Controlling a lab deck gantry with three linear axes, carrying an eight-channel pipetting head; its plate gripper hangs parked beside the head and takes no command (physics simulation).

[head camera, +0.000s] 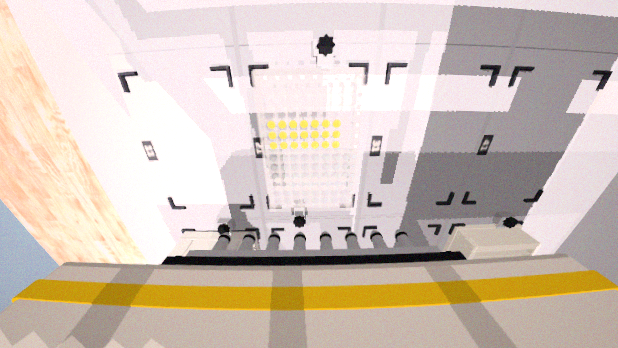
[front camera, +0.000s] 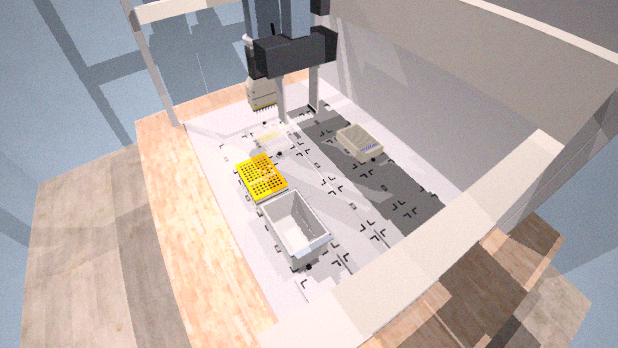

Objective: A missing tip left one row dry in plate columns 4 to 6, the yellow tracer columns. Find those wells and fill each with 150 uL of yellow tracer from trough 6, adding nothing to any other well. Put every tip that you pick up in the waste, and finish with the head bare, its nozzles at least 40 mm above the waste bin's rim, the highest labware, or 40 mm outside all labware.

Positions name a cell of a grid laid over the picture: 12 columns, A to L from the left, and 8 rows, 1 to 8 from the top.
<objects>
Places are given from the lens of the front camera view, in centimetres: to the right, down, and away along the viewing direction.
grey wall (front camera: I4): 38, -10, 59
</objects>
